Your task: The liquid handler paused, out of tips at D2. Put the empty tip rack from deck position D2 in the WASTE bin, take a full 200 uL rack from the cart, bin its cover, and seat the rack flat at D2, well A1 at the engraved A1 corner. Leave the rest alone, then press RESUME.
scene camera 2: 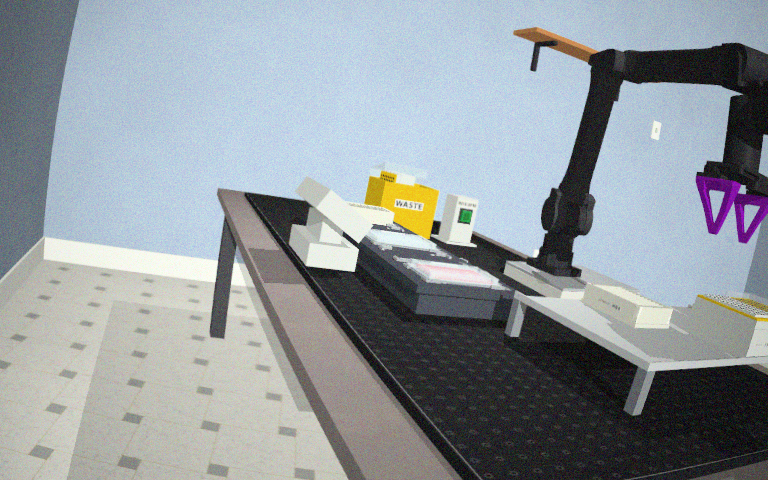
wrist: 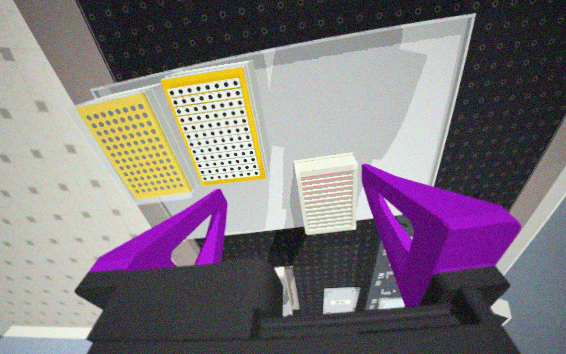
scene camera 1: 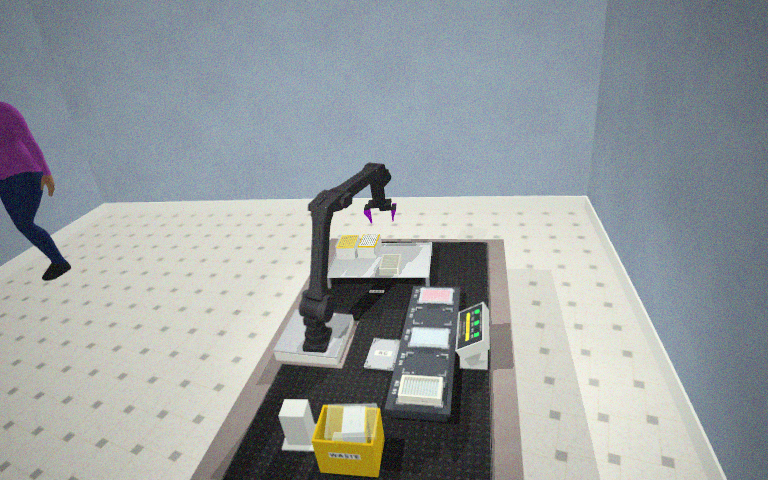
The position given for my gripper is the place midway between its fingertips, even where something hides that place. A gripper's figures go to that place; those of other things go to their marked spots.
Labels:
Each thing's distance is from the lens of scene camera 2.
my gripper (scene camera 2: 728,238): 0.88 m
white button box (scene camera 2: 452,231): 1.66 m
white cart shelf (scene camera 2: 652,344): 0.80 m
The marked spots on the white button box and the white cart shelf are 0.97 m apart.

